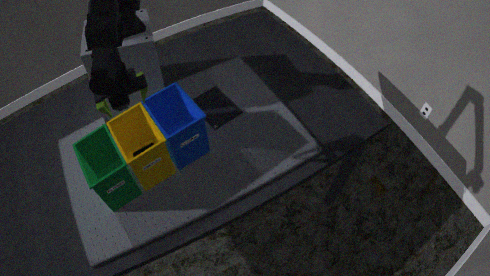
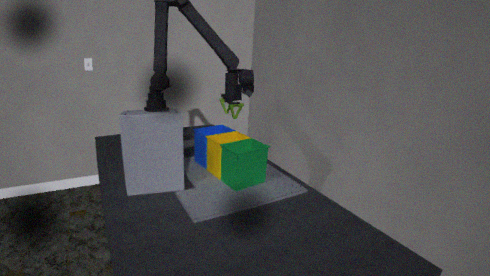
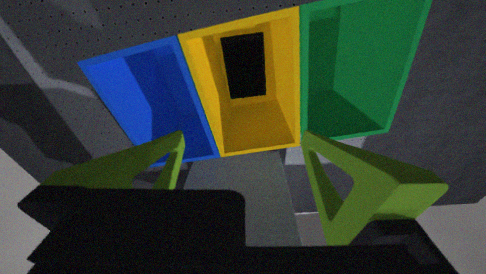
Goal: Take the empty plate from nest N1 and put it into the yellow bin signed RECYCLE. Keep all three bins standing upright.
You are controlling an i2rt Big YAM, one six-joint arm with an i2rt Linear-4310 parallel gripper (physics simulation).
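Where they show: gripper, between the fingertips: (image 1: 127, 109) (image 2: 230, 116) (image 3: 243, 136); arm's base, origin of its link: (image 1: 126, 30) (image 2: 156, 110).
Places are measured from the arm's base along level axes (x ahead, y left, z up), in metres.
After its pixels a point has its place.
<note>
The black plate (image 1: 143, 149) {x 0.266, y -0.111, z -0.296 m} (image 3: 244, 65) {x 0.329, y -0.111, z -0.296 m} lies inside the yellow bin, low down against the side away from the arm's base. The yellow bin (image 1: 154, 174) {x 0.402, y -0.120, z -0.255 m} (image 2: 214, 156) {x 0.232, y -0.134, z -0.212 m} (image 3: 263, 125) {x 0.235, y -0.135, z -0.199 m} stands upright between the blue bin (image 1: 189, 147) {x 0.394, y 0.015, z -0.231 m} (image 2: 200, 147) {x 0.224, y 0.004, z -0.213 m} (image 3: 120, 95) {x 0.341, y 0.075, z -0.158 m} and the green bin (image 1: 117, 192) {x 0.409, y -0.251, z -0.230 m} (image 2: 245, 167) {x 0.289, y -0.312, z -0.208 m} (image 3: 370, 65) {x 0.324, y -0.307, z -0.195 m}, which also stand upright. Their signs are too blurred to read. My gripper (image 1: 124, 101) {x 0.328, y -0.110, z -0.032 m} (image 2: 230, 116) {x 0.328, y -0.110, z -0.032 m} (image 3: 243, 136) {x 0.328, y -0.110, z -0.032 m} is open and empty, above the bins on the side near the arm's base. Nest N1 cannot be made out by a label.
A grey perforated board (image 1: 107, 245) {x 0.505, y -0.374, z -0.312 m} (image 2: 200, 214) {x 0.030, y -0.403, z -0.312 m} lies under the bins on the dark table (image 2: 150, 240) {x -0.180, y -0.452, z -0.325 m}. A black square item (image 1: 217, 106) {x 0.251, y 0.195, z -0.300 m} lies beside the blue bin. The arm stands on a grey pedestal (image 1: 150, 60) {x 0.109, y 0.034, z -0.089 m} (image 2: 152, 155) {x -0.069, y -0.153, z -0.148 m}. A wall (image 2: 375, 100) rises along the table's far side.
</note>
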